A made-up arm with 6 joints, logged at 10 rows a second.
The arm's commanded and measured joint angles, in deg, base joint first. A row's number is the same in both.
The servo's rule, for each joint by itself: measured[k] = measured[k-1] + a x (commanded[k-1-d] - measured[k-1]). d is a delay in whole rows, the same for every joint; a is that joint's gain. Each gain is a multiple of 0.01, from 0.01 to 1. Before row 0 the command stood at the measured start. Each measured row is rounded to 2 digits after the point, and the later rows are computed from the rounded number. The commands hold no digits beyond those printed.
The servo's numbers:
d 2
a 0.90 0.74 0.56 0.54 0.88 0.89
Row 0, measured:
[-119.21, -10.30, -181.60, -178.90, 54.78, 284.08]
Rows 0 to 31, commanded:
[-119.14, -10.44, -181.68, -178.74, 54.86, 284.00]
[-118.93, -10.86, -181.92, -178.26, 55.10, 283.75]
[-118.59, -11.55, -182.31, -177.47, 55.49, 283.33]
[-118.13, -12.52, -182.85, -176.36, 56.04, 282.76]
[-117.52, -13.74, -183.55, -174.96, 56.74, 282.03]
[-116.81, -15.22, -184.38, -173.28, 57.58, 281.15]
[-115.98, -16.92, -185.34, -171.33, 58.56, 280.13]
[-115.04, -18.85, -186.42, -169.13, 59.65, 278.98]
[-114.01, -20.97, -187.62, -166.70, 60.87, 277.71]
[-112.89, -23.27, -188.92, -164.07, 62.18, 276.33]
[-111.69, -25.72, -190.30, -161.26, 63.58, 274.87]
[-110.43, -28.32, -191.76, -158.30, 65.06, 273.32]
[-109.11, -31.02, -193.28, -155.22, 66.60, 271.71]
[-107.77, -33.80, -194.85, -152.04, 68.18, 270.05]
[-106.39, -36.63, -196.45, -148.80, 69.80, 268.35]
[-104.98, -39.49, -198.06, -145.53, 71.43, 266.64]
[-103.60, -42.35, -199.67, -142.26, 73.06, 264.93]
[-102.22, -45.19, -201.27, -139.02, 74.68, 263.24]
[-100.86, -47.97, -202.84, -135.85, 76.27, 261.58]
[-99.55, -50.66, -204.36, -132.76, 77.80, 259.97]
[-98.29, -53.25, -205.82, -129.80, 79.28, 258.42]
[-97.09, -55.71, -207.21, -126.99, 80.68, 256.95]
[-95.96, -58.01, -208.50, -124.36, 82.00, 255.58]
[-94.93, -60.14, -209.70, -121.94, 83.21, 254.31]
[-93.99, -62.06, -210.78, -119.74, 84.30, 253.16]
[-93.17, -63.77, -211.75, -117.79, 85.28, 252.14]
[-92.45, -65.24, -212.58, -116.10, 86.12, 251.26]
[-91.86, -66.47, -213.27, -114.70, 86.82, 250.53]
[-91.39, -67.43, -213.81, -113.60, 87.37, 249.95]
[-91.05, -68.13, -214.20, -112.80, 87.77, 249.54]
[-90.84, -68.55, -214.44, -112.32, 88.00, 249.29]
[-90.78, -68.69, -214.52, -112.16, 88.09, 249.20]
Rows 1 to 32, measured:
[-119.21, -10.30, -181.60, -178.90, 54.78, 284.08]
[-119.21, -10.30, -181.60, -178.90, 54.78, 284.08]
[-119.15, -10.40, -181.64, -178.81, 54.85, 284.01]
[-118.95, -10.74, -181.80, -178.51, 55.07, 283.78]
[-118.63, -11.34, -182.09, -177.95, 55.44, 283.38]
[-118.18, -12.21, -182.52, -177.09, 55.97, 282.83]
[-117.59, -13.34, -183.10, -175.94, 56.65, 282.12]
[-116.89, -14.73, -183.82, -174.50, 57.47, 281.26]
[-116.07, -16.35, -184.67, -172.79, 58.43, 280.25]
[-115.14, -18.20, -185.65, -170.81, 59.50, 279.12]
[-114.12, -20.25, -186.75, -168.59, 60.71, 277.87]
[-113.01, -22.48, -187.97, -166.15, 62.00, 276.50]
[-111.82, -24.88, -189.27, -163.51, 63.39, 275.05]
[-110.57, -27.43, -190.66, -160.70, 64.86, 273.51]
[-109.26, -30.09, -192.13, -157.74, 66.39, 271.91]
[-107.92, -32.84, -193.65, -154.66, 67.97, 270.25]
[-106.54, -35.64, -195.22, -151.50, 69.58, 268.56]
[-105.14, -38.49, -196.81, -148.28, 71.21, 266.85]
[-103.75, -41.35, -198.41, -145.03, 72.84, 265.14]
[-102.37, -44.19, -200.01, -141.78, 74.46, 263.45]
[-101.01, -46.99, -201.59, -138.58, 76.05, 261.79]
[-99.70, -49.71, -203.14, -135.44, 77.59, 260.17]
[-98.43, -52.33, -204.64, -132.39, 79.08, 258.61]
[-97.22, -54.83, -206.08, -129.47, 80.49, 257.13]
[-96.09, -57.18, -207.44, -126.71, 81.82, 255.75]
[-95.05, -59.37, -208.71, -124.13, 83.04, 254.47]
[-94.10, -61.36, -209.87, -121.76, 84.15, 253.30]
[-93.26, -63.14, -210.92, -119.62, 85.14, 252.27]
[-92.53, -64.69, -211.85, -117.72, 86.00, 251.37]
[-91.93, -66.01, -212.65, -116.09, 86.72, 250.62]
[-91.44, -67.06, -213.30, -114.75, 87.29, 250.02]
[-91.09, -67.85, -213.80, -113.70, 87.71, 249.59]

